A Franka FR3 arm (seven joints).
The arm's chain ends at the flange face. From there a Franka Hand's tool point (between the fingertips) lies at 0.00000 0.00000 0.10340 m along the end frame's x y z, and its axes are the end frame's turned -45 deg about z.
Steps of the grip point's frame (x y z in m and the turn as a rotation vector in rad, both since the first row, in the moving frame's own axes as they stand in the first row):
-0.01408 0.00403 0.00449 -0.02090 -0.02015 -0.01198
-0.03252 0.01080 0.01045 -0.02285 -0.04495 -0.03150
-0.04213 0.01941 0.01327 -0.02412 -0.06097 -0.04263
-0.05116 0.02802 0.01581 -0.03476 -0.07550 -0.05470
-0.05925 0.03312 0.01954 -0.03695 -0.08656 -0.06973
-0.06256 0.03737 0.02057 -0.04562 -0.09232 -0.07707
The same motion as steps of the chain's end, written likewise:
-0.00718 0.00981 0.00453 -0.02903 0.00053 -0.01198
-0.01382 0.02565 0.01058 -0.04794 -0.01563 -0.03150
-0.01351 0.03724 0.01349 -0.06017 -0.02606 -0.04263
-0.01361 0.04786 0.01617 -0.07797 -0.02881 -0.05470
-0.01517 0.05618 0.02000 -0.08733 -0.03508 -0.06973
-0.01480 0.06047 0.02112 -0.09754 -0.03302 -0.07707

